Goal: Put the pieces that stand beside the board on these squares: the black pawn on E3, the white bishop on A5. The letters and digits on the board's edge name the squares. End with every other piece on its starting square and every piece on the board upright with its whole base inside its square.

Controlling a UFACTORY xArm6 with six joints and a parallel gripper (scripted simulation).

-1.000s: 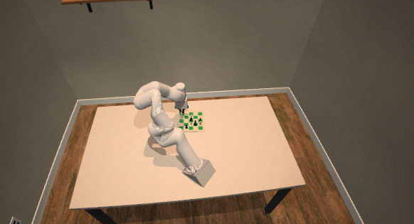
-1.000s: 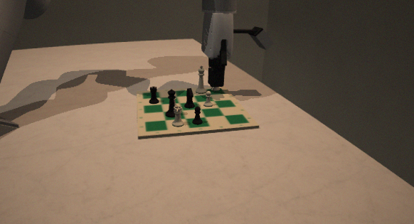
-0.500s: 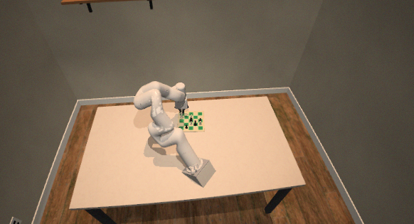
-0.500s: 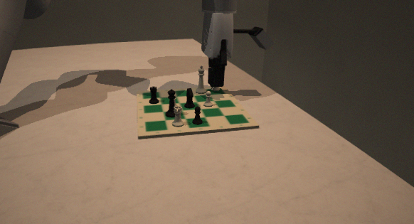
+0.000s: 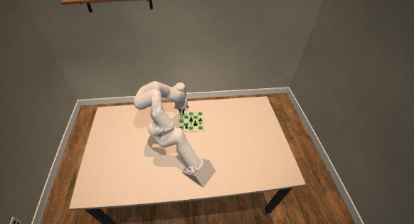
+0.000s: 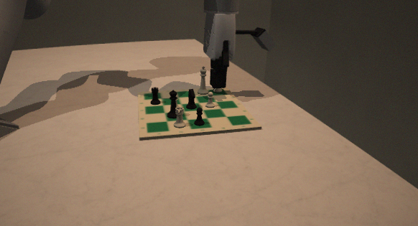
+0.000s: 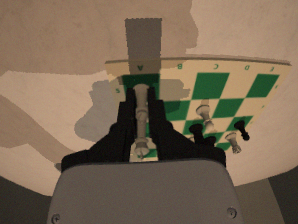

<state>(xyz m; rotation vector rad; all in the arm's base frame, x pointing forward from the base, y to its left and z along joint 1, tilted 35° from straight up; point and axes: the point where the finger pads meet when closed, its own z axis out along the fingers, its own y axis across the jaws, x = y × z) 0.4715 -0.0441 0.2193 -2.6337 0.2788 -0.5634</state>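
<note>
Right now the white bishop is 30 mm behind my hand and 10 mm to the left of it. From my hand the other things lie so: black bishop: 90 mm behind, 70 mm to the right, 20 mm below; then black rook: 150 mm behind, 20 mm to the right, 20 mm below; then chessboard: 80 mm behind, 70 mm to the right, 40 mm below.
</note>
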